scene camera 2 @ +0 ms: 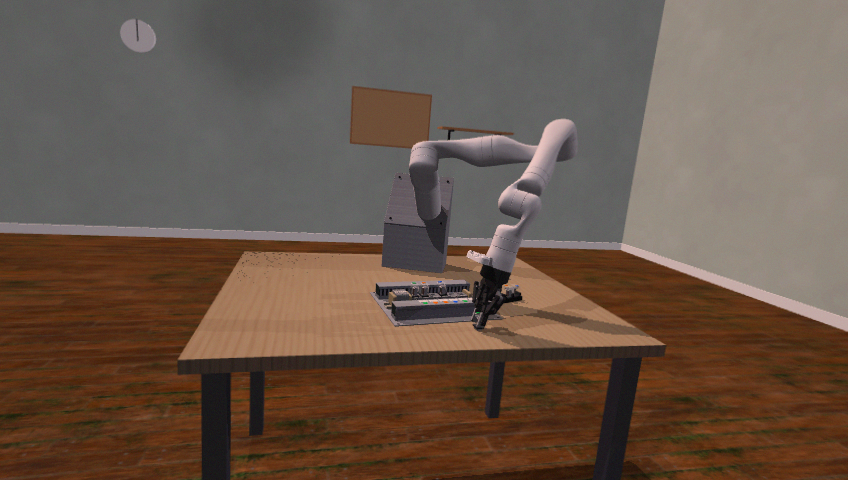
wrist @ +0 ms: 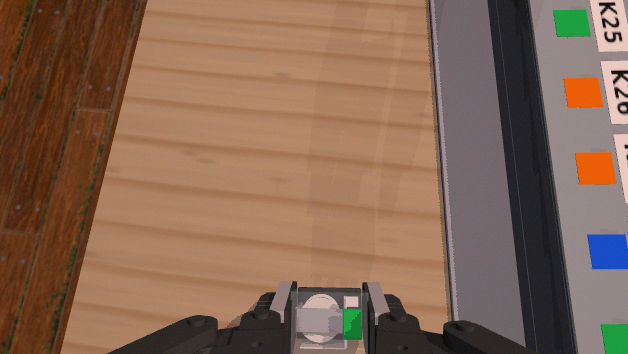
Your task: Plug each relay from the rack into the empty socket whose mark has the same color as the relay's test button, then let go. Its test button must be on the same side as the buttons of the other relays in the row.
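Frame: origin at the arm's base, x left, y back, z up, level; metres.
Seen in the pictures: gripper, fingertip midpoint: (scene camera 2: 477, 324) (wrist: 329, 304); arm's base, origin of the base link: (scene camera 2: 428, 209).
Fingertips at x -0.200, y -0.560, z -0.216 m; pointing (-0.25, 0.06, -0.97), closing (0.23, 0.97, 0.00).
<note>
Pixels of each thing's top centre, then the offset from my fingertips to it. "spot": a spot on its surface instead. Level surfaces: height alone.
- clear relay, middle of its top: (wrist: 329, 324) (scene camera 2: 479, 313) dx +0.004, dy -0.001, dz +0.030 m
- green test button, middle of its top: (wrist: 352, 324) dx +0.006, dy +0.007, dz +0.030 m
- socket panel, surface spot: (wrist: 470, 150) spot: dx -0.053, dy +0.082, dz -0.011 m
- dark rack, surface spot: (scene camera 2: 516, 296) spot: dx +0.276, dy +0.137, dz +0.000 m
- wooden table, its level: dz -0.014 m
- rear duct, surface spot: (scene camera 2: 389, 288) spot: dx -0.108, dy +0.283, dz +0.023 m
A clear relay (wrist: 322, 320) with a green test button (wrist: 352, 324) on its right side in the wrist view is between the fingers, low at the table beside the panel. My gripper (scene camera 2: 479, 324) (wrist: 329, 304) is shut on it; in the scene view the fingers largely hide it. The socket panel (scene camera 2: 433, 311) (wrist: 470, 150) lies alongside. Its marks show green (wrist: 572, 23) at K25, orange (wrist: 583, 92) at K26, then orange (wrist: 595, 168), blue (wrist: 607, 251) and green (wrist: 614, 340). The sockets are outside the wrist view. The dark rack (scene camera 2: 516, 296) stands behind the gripper.
The wooden table (scene camera 2: 285, 321) (wrist: 250, 125) has its near edge close to the gripper. The panel's long front duct stands between the gripper and the relay row, with a rear duct (scene camera 2: 389, 288) beyond. The grey arm mount (scene camera 2: 413, 246) stands at the back.
</note>
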